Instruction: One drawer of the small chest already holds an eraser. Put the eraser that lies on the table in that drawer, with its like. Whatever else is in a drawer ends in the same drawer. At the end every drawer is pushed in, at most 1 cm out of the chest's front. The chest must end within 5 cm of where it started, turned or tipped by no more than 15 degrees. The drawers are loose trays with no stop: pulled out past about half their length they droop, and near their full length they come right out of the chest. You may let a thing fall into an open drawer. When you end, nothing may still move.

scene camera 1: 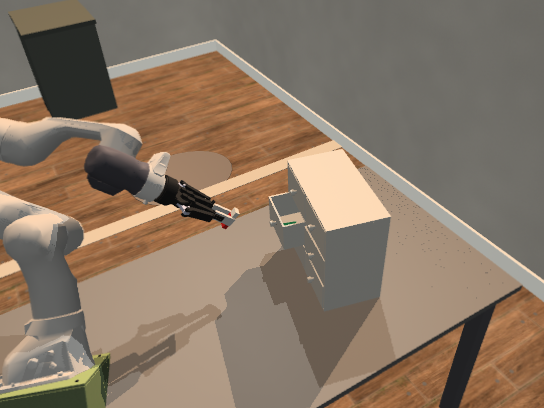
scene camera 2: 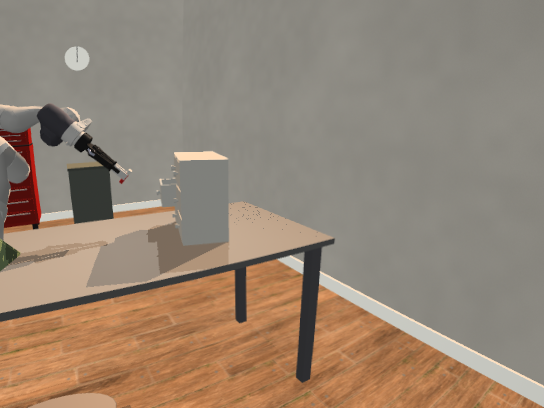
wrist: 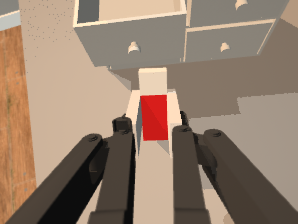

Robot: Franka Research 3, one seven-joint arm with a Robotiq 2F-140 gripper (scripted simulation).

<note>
In view: the gripper (scene camera 1: 231, 218), a small white chest (scene camera 1: 356, 224), a drawer (scene camera 1: 282, 207) and a drawer (wrist: 237, 39).
The small white chest shows as well in scene camera 2 (scene camera 2: 204, 190). The gripper is seen too in scene camera 2 (scene camera 2: 126, 176) and in the wrist view (wrist: 154, 103).
</note>
